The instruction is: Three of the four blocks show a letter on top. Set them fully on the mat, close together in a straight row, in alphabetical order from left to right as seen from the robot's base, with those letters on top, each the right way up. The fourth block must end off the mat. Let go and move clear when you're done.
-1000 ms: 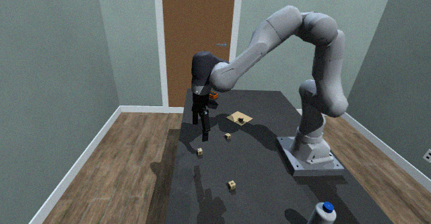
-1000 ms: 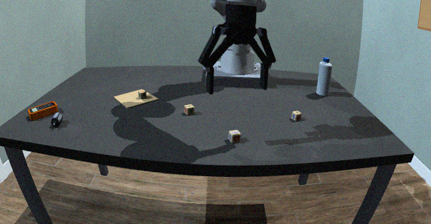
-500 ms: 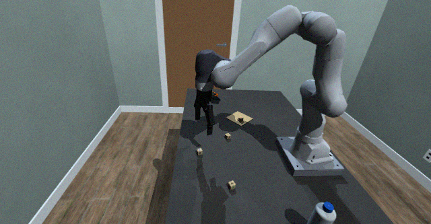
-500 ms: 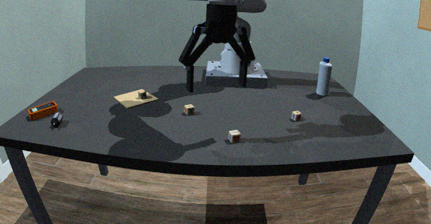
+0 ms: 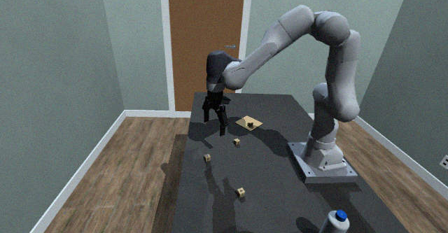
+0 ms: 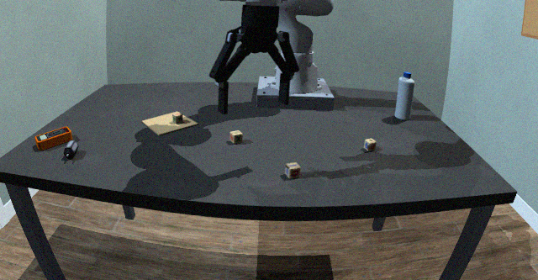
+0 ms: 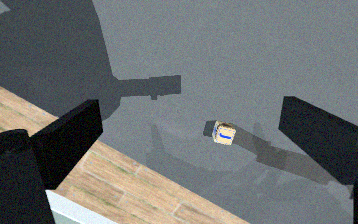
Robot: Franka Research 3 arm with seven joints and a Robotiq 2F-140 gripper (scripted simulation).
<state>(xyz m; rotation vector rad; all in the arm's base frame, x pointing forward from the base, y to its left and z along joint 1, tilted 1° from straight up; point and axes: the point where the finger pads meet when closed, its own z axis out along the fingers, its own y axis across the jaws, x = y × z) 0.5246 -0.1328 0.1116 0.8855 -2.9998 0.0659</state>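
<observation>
Right now my hand is 26 cm past the block, 24 cm to the left of it and 13 cm above it. From my hand the other things lie so: tan mat: 27 cm to the right, 26 cm behind, 15 cm below; orange device: 64 cm to the right, 13 cm below, 7 cm behind.
</observation>
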